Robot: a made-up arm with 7 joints.
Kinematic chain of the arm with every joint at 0, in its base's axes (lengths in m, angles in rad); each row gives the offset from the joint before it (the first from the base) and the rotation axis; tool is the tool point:
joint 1: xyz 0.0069 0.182 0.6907 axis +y
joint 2: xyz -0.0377 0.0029 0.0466 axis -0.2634 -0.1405 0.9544
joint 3: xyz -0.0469 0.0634 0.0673 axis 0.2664 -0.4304 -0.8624
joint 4: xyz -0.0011 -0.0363 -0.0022 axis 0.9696 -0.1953 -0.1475
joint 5: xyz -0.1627 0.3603 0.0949 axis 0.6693 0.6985 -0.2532
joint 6: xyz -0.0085 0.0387 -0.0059 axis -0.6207 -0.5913 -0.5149
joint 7: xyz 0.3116 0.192 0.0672 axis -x
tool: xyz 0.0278 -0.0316 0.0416
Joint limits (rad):
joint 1: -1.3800..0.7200
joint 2: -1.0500..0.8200
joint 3: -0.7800..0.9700
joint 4: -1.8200..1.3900
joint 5: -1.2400..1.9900
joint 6: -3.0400..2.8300
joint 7: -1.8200..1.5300
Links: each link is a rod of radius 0.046 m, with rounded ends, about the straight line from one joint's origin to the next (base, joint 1, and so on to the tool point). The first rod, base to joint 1, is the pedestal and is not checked.
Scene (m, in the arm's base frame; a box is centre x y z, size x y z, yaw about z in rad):
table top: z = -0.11
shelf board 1: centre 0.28 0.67 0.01 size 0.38 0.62 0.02 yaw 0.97
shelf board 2: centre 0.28 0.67 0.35 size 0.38 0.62 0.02 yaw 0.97
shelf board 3: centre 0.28 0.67 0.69 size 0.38 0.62 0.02 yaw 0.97
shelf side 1: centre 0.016 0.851 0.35 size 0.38 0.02 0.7 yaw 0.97
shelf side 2: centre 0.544 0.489 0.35 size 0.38 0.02 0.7 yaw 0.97
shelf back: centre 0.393 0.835 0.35 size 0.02 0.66 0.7 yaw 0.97
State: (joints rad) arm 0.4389 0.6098 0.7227 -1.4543 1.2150 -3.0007 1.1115
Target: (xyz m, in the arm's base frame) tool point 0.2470 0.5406 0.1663
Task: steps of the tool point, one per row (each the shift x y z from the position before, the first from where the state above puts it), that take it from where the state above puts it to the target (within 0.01 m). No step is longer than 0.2 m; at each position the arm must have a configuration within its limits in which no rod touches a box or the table.
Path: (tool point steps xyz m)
1: -0.0517 0.0034 -0.0846
2: 0.0063 -0.0657 -0.1211
3: 0.0925 -0.1333 -0.1003
4: 0.0345 0.0706 -0.0185
5: 0.0477 0.0702 -0.0002
6: 0.0585 0.0645 0.0187

